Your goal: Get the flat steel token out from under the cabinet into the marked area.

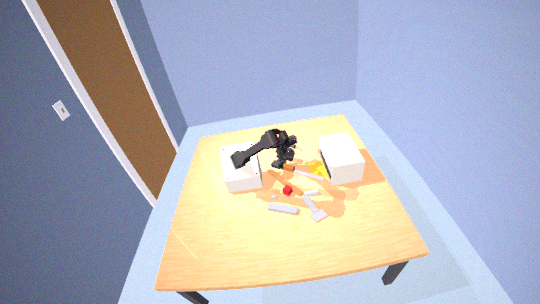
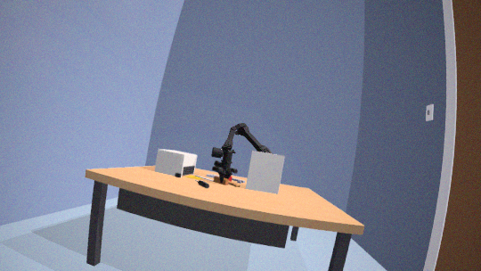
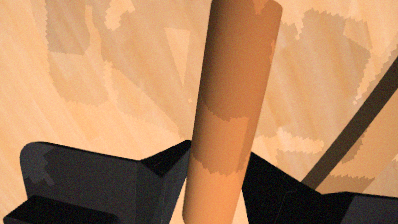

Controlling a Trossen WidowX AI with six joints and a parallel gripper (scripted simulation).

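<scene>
The wooden stick lies 12 cm to the right of my gripper tip and 3 cm behind it. Round my gripper tip: grey bar (33 cm to the right, 8 cm behind); then red cube (21 cm to the right, 2 cm behind, 1 cm above); then black-handled tool (19 cm to the left, 12 cm ahead).
</scene>
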